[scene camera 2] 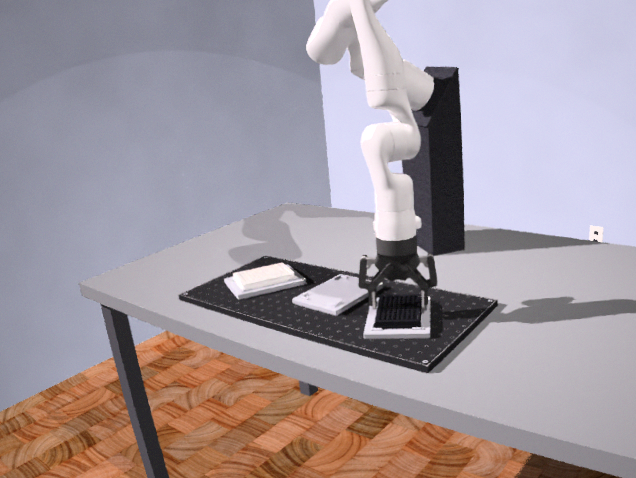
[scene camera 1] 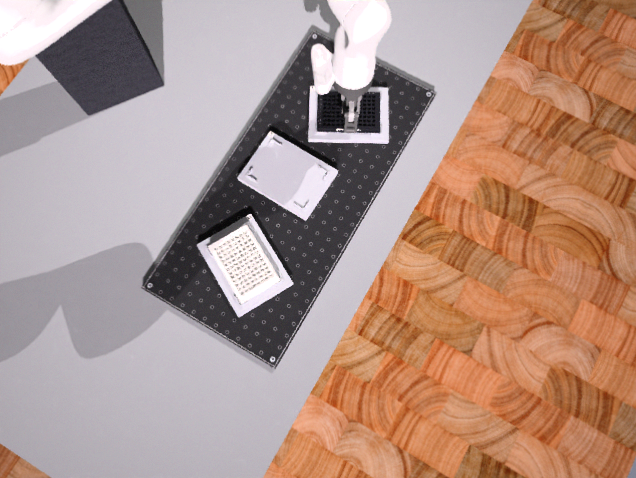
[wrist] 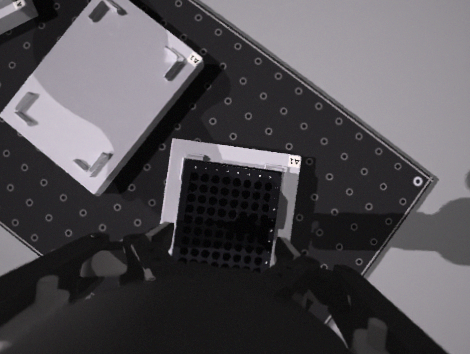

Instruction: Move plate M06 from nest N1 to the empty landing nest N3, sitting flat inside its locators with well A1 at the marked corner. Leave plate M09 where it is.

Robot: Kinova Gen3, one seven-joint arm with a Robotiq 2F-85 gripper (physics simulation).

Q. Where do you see a white nest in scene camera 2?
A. At 425,312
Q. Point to a black well plate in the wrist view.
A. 226,217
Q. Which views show the white well plate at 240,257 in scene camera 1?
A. Scene camera 2 and scene camera 1 only.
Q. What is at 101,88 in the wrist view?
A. A white nest.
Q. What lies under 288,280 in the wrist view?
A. My gripper.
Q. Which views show the black well plate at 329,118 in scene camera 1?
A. Scene camera 2, scene camera 1 and the wrist view: all of them.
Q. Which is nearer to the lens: the black well plate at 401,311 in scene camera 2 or the white well plate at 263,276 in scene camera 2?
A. The black well plate.
